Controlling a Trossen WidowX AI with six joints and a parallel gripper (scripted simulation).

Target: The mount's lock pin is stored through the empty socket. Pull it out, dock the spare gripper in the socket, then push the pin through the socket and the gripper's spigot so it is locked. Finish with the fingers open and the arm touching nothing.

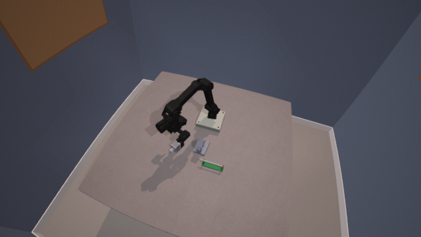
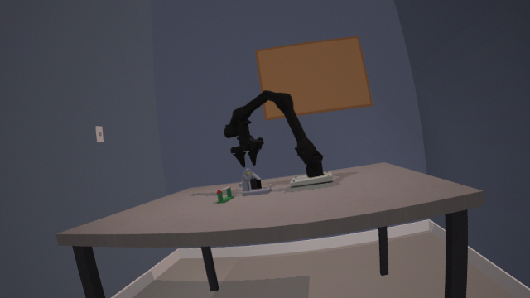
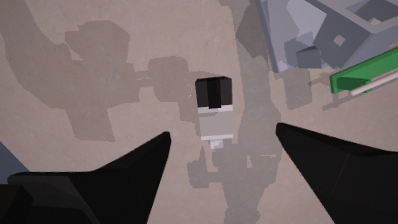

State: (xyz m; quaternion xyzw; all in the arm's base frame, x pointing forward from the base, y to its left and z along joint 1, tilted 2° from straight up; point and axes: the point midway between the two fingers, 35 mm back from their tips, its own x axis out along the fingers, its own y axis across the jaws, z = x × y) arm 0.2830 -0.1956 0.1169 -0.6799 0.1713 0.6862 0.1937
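My gripper tip is now 90 mm above the spare gripper, 10 mm to the left of it and 10 mm short of it. Also, from my gripper tip: mount block 150 mm to the left, 60 mm below, 10 mm behind; green cradle 250 mm to the left, 110 mm ahead, 90 mm below.
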